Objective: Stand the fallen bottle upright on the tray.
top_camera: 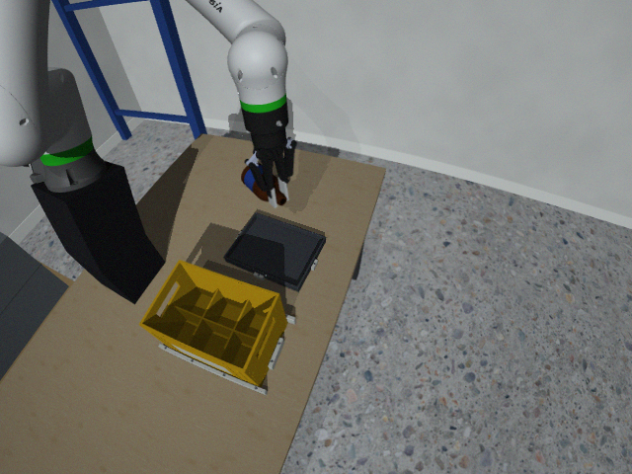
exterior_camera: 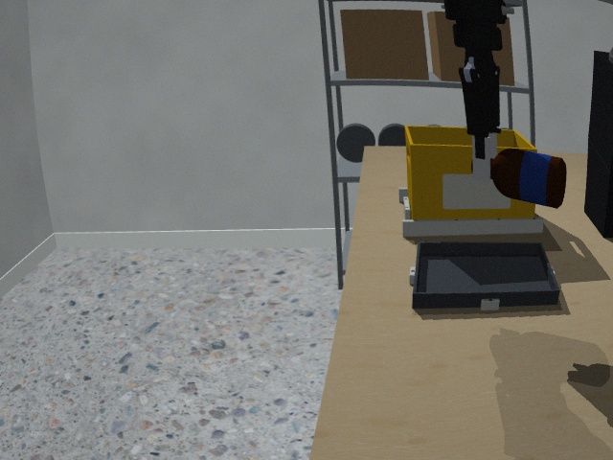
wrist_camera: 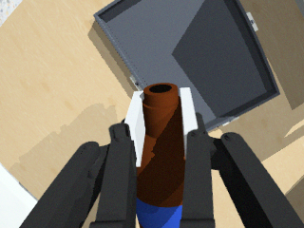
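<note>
The brown bottle is 4 cm behind my hand, 3 cm to the left of it and 2 cm below it. The rest, counted from my hand: dark grey tray (2 cm behind, 4 cm to the right, 21 cm below); then yellow crate (8 cm behind, 33 cm to the right, 14 cm below).
</note>
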